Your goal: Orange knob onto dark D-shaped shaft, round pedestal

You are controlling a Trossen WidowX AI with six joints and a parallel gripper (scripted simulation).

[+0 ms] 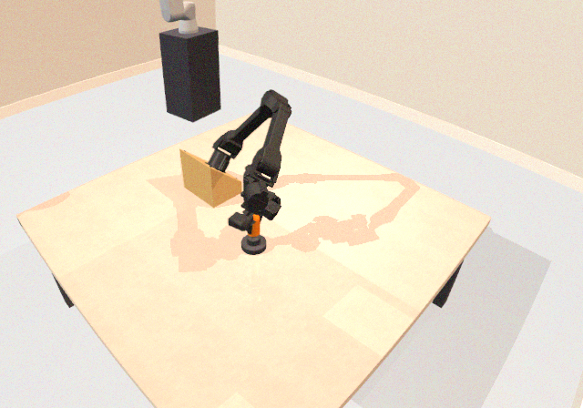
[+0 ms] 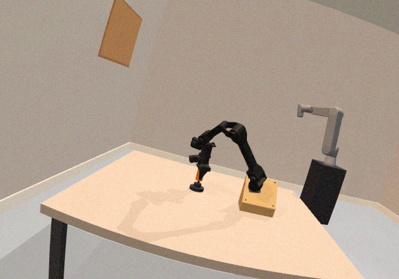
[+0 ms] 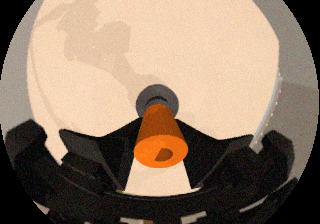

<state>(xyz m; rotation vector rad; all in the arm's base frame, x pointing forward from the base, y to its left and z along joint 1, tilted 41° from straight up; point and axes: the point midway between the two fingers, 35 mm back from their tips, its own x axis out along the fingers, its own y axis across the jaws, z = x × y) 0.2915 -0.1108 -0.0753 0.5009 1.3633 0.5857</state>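
Right now the orange knob is 20 mm above my gripper tip. The rest, counted from my gripper tip: dark round pedestal: 40 mm below.
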